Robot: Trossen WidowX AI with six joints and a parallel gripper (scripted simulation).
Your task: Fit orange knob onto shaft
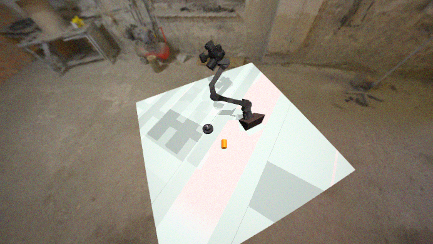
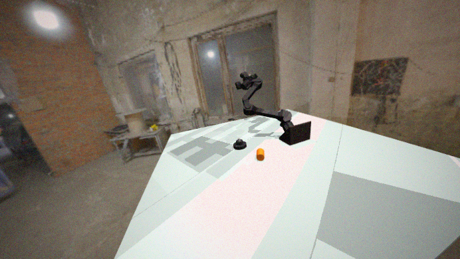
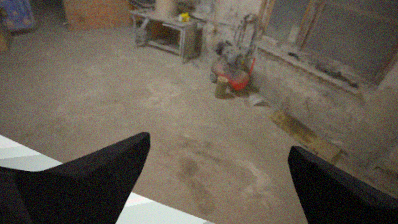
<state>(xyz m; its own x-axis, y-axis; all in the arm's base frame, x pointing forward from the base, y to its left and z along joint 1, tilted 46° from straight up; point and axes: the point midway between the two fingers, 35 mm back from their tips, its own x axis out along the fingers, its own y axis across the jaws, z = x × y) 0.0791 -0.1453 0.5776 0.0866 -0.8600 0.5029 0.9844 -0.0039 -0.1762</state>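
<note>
Now: gripper tip 210 mm short of the orange knob, 650 mm to the right of it and 320 mm above it. Also, from my gripper tip: round pedestal 250 mm ahead, 460 mm to the left, 310 mm below.
</note>
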